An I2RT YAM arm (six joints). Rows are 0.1 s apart.
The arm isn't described. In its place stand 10 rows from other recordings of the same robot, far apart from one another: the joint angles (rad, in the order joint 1, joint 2, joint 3, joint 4, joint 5, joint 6), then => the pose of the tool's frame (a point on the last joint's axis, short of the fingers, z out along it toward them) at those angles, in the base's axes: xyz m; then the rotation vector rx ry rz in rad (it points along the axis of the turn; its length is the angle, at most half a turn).
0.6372 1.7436 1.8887 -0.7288 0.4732 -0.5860 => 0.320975 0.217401 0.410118 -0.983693 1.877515 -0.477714
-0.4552 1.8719 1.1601 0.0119 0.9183 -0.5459 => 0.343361 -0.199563 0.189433 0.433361 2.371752 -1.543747
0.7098 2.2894 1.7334 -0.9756 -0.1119 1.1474 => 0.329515 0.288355 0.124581 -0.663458 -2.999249 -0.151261
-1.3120 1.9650 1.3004 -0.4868 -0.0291 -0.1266 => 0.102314 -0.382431 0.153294 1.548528 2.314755 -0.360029
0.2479 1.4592 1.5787 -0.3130 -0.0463 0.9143 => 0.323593 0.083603 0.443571 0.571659 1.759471 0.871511
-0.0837 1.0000 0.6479 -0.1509 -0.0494 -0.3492 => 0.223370 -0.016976 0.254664 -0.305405 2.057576 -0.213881
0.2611 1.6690 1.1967 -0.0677 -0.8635 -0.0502 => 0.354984 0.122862 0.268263 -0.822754 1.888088 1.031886
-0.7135 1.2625 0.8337 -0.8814 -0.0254 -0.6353 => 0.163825 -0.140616 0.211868 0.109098 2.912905 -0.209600
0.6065 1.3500 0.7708 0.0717 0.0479 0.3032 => 0.244026 0.167212 0.233960 -0.290333 2.097221 0.501444
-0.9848 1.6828 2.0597 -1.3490 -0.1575 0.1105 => 0.179822 -0.260812 0.431632 1.265164 2.192838 -0.149742
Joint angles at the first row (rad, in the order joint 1, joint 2, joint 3, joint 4, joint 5, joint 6):
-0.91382, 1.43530, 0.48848, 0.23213, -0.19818, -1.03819
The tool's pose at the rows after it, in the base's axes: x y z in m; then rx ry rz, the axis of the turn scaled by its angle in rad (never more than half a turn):
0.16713 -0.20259 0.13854 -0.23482 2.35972 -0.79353
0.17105 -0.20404 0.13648 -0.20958 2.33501 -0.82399
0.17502 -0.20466 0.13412 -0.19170 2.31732 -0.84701
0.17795 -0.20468 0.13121 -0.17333 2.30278 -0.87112
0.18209 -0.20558 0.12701 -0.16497 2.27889 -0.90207
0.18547 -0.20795 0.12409 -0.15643 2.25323 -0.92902
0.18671 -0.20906 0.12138 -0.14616 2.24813 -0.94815
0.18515 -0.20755 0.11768 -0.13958 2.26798 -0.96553
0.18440 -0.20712 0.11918 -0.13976 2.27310 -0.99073
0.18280 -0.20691 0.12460 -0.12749 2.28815 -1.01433
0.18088 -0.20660 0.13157 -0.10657 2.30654 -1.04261
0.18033 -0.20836 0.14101 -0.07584 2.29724 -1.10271
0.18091 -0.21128 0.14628 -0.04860 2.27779 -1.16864
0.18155 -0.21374 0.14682 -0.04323 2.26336 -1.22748
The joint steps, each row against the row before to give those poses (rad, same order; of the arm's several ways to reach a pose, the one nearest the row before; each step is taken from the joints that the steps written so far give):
0.00723, 0.02291, -0.00191, 0.05611, 0.00839, 0.02365
0.01070, 0.02437, -0.00610, 0.06555, 0.01870, 0.02481
0.01256, 0.02368, -0.00419, 0.05342, 0.01905, 0.01944
0.01108, 0.02212, -0.00765, 0.05268, 0.02139, 0.01679
0.01185, 0.03623, -0.00684, 0.07434, 0.01871, 0.00993
0.00496, 0.03432, -0.00078, 0.06563, 0.01029, 0.00725
0.00267, 0.02100, -0.00191, 0.03435, 0.01526, 0.00343
0.00266, 0.00725, -0.01065, 0.00873, 0.02593, -0.00573
0.00153, -0.00913, -0.00270, -0.00184, 0.01985, -0.00953
-0.00040, -0.03091, 0.00457, -0.03854, 0.02668, -0.00421
0.00000, -0.03816, 0.00728, -0.04924, 0.03471, -0.00076
-0.00001, -0.03128, 0.01029, -0.01374, 0.04424, -0.00001
0.00003, -0.00380, 0.00610, 0.02673, 0.04238, -0.00418
0.00000, 0.01411, -0.00116, 0.04541, 0.03242, -0.01831

